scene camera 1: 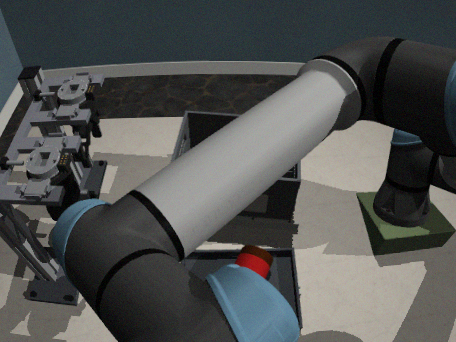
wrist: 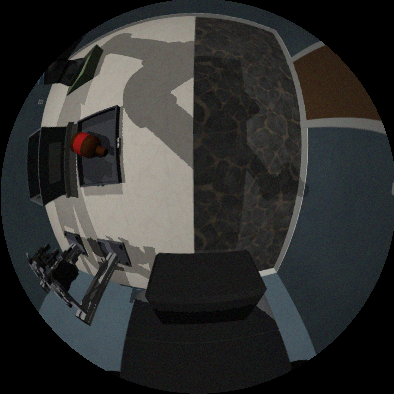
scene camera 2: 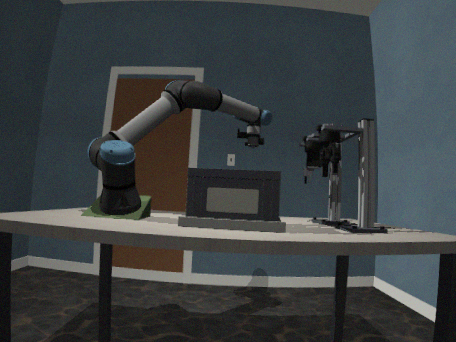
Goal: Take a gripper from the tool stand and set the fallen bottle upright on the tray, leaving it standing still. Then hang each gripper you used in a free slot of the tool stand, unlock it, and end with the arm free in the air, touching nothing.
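Frame: origin at the arm's base, x ahead, y left, z up, level; metres.
Seen in the pictures: end effector, tool point: (scene camera 2: 253,146); arm's base, origin of the base link: (scene camera 1: 400,210) (wrist: 77,71) (scene camera 2: 120,205).
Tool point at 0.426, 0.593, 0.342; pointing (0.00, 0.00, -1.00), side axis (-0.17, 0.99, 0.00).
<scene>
Pixels of each thing's middle, then the offset from my tool point to it, as dx, dy, dz.
- bottle, body centre: (scene camera 1: 243,284) (wrist: 89,145) -0.059, -0.345, -0.339
- dark open bin, body centre: (scene camera 1: 237,168) (scene camera 2: 234,199) (wrist: 45,163) -0.002, -0.615, -0.293
The bottle (scene camera 1: 254,262) (wrist: 89,145), brown with a red label, lies on its side on the dark tray (scene camera 1: 286,280) (wrist: 100,172). Its neck points away from the bin; the arm hides part of it in scene camera 1. The arm's bare tool end (scene camera 2: 254,141) hangs high in the air and carries no gripper. Two dark grippers hang in the tool stand (scene camera 1: 45,194) (scene camera 2: 368,175) (wrist: 100,285), with their round coupling plates upward in scene camera 1. Whether their fingers are open or shut is too small and dark to tell.
A dark open bin (scene camera 1: 270,200) (scene camera 2: 232,180) (wrist: 54,165) stands beside the tray. The arm's base stands on a green block (scene camera 1: 410,240) (scene camera 2: 142,207) at the opposite side from the stand. A black block (wrist: 205,280) at the arm's end fills the lower wrist view.
</scene>
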